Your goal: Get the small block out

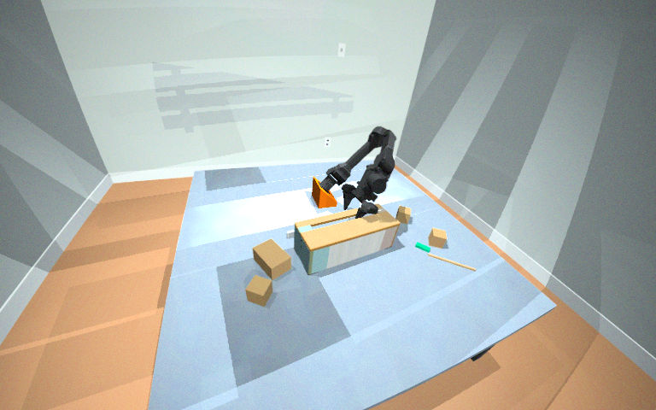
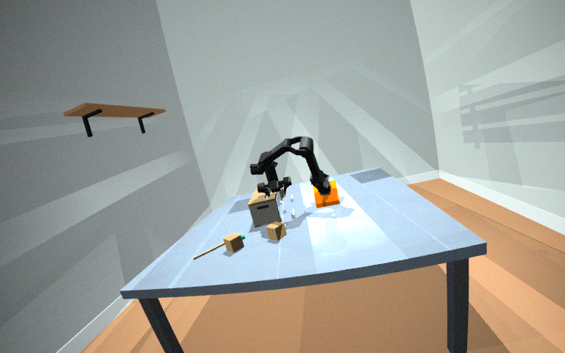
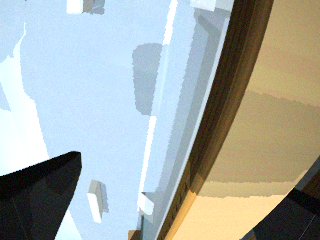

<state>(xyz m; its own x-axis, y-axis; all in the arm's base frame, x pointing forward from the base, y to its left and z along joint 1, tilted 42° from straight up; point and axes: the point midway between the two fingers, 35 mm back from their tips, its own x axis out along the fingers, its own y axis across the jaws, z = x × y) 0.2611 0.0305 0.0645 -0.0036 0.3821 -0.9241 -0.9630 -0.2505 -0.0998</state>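
My gripper tip is now 50 mm short of the long wooden box, 40 mm to the left of it and 30 mm above it. Also, from my gripper tip: small tan piece (130 mm ahead, 320 mm to the right, 70 mm below).
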